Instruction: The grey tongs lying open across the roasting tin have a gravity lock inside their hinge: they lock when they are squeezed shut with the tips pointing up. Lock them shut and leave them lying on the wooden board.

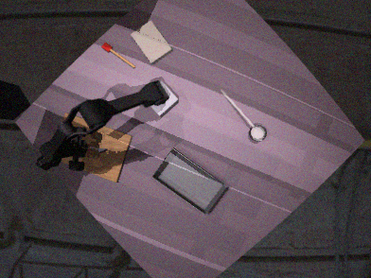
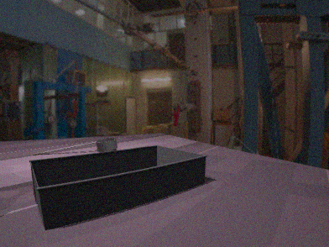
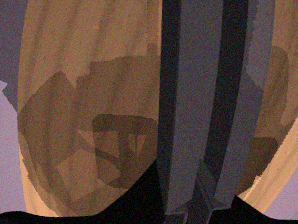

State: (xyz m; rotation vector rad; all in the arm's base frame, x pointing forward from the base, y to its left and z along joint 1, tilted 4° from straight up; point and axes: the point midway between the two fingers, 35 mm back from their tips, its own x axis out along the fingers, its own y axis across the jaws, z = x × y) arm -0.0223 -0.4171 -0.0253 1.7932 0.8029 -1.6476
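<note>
Right now the wooden board is 4 cm below my gripper tip. Also, from my gripper tip: roasting tin (41 cm ahead, 30 cm to the left, 1 cm below); then pale flat block (54 cm to the left, 23 cm behind, 3 cm below).
</note>
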